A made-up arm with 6 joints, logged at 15 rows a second.
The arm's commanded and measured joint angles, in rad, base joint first. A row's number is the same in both.
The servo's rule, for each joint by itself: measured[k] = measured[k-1] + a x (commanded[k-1-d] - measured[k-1]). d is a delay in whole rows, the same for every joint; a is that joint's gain. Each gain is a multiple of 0.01, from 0.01 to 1. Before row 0 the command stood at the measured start. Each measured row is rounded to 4 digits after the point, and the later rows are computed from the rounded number. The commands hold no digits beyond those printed.
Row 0, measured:
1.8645 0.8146 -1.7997 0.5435 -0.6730 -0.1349
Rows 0 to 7, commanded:
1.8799 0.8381 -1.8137 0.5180 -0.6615 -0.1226
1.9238 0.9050 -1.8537 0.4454 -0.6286 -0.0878
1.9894 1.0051 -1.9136 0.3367 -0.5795 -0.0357
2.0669 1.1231 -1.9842 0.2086 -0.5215 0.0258
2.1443 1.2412 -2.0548 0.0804 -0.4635 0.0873
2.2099 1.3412 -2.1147 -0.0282 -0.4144 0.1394
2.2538 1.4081 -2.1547 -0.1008 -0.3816 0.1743
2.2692 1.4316 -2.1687 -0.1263 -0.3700 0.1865
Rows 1 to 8, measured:
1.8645 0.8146 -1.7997 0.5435 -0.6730 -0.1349
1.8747 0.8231 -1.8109 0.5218 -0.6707 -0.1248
1.9071 0.8526 -1.8451 0.4569 -0.6623 -0.0945
1.9614 0.9075 -1.8999 0.3547 -0.6457 -0.0463
2.0310 0.9851 -1.9673 0.2305 -0.6209 0.0128
2.1058 1.0773 -2.0373 0.1029 -0.5894 0.0739
2.1745 1.1723 -2.0992 -0.0085 -0.5544 0.1276
2.2268 1.2572 -2.1436 -0.0870 -0.5198 0.1659
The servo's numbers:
d 1
a 0.66 0.36 0.80 0.85 0.20 0.82

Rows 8 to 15, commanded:
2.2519 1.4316 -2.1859 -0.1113 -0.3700 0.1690
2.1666 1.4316 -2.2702 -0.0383 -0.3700 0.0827
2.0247 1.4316 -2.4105 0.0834 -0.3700 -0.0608
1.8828 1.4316 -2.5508 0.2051 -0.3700 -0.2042
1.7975 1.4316 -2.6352 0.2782 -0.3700 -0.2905
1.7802 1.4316 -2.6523 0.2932 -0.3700 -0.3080
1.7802 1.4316 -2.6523 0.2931 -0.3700 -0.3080
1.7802 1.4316 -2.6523 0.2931 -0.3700 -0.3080
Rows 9 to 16, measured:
2.2548 1.3200 -2.1637 -0.1204 -0.4898 0.1828
2.2529 1.3602 -2.1815 -0.1127 -0.4658 0.1715
2.1959 1.3859 -2.2525 -0.0495 -0.4466 0.0987
2.0829 1.4024 -2.3789 0.0635 -0.4313 -0.0321
1.9508 1.4129 -2.5164 0.1839 -0.4190 -0.1732
1.8496 1.4196 -2.6114 0.2641 -0.4092 -0.2694
1.8038 1.4239 -2.6441 0.2888 -0.4014 -0.3011
1.7882 1.4267 -2.6507 0.2925 -0.3951 -0.3068

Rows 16 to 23, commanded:
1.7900 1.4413 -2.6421 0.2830 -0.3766 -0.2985
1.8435 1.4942 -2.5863 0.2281 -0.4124 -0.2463
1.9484 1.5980 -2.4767 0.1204 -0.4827 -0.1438
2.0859 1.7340 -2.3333 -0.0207 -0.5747 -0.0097
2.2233 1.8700 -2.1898 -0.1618 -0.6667 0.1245
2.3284 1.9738 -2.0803 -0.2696 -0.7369 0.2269
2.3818 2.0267 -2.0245 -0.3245 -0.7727 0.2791
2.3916 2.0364 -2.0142 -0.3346 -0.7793 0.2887
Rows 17 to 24, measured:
1.7829 1.4285 -2.6520 0.2930 -0.3901 -0.3078
1.7876 1.4331 -2.6441 0.2845 -0.3874 -0.3002
1.8245 1.4551 -2.5979 0.2366 -0.3924 -0.2560
1.9063 1.5065 -2.5009 0.1378 -0.4105 -0.1640
2.0248 1.5884 -2.3668 0.0031 -0.4433 -0.0375
2.1558 1.6898 -2.2252 -0.1371 -0.4880 0.0953
2.2697 1.7920 -2.1093 -0.2497 -0.5378 0.2032
2.3437 1.8765 -2.0415 -0.3133 -0.5848 0.2654

